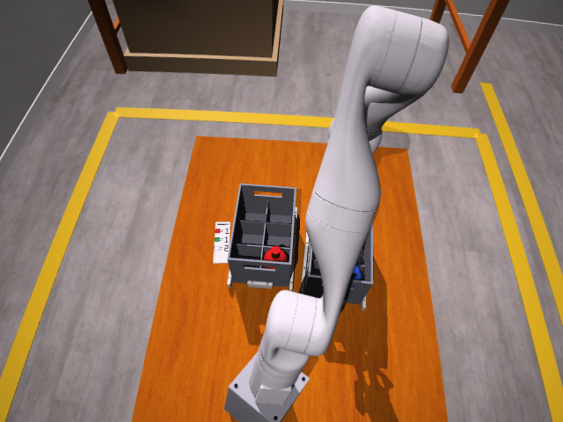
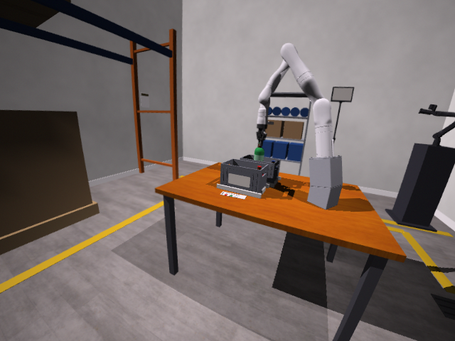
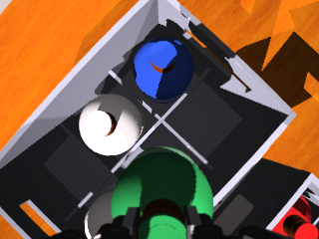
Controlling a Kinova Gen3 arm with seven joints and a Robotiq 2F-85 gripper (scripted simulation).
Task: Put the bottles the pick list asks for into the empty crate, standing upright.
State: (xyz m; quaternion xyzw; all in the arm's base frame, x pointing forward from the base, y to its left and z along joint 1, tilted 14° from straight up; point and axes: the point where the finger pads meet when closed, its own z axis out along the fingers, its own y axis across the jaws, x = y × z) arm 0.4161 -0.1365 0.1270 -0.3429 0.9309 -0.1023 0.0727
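The green bottle is 70 mm below my hand. Round my hand: pick list: 340 mm to the left, 300 mm below, 60 mm ahead; blue bottle: 210 mm below, 100 mm behind, 80 mm to the right; red bottle: 210 mm below, 150 mm to the left, 50 mm behind.
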